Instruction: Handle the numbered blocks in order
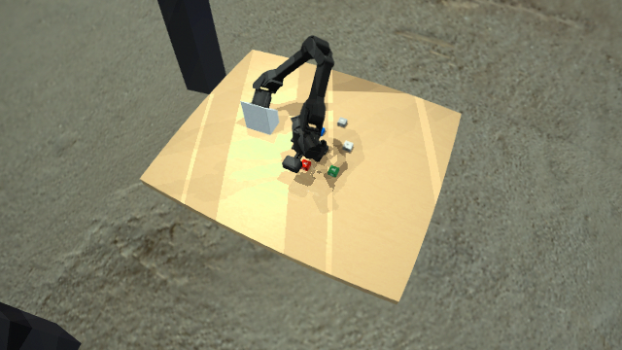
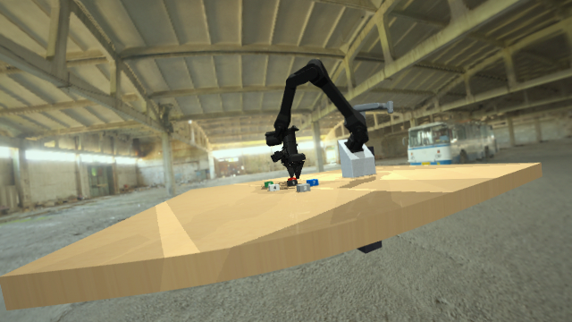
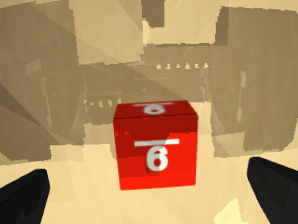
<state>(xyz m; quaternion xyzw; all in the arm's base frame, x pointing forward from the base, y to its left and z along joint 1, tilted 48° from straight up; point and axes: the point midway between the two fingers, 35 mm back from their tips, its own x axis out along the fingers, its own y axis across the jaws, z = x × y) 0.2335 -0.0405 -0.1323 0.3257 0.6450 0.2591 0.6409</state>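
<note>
The red block lies 1 cm ahead of my gripper tip. From my gripper tip the other things lie so: black block: 9 cm to the left, 4 cm ahead; then green block: 12 cm ahead, 1 cm to the left; then blue block: 17 cm to the left.
</note>
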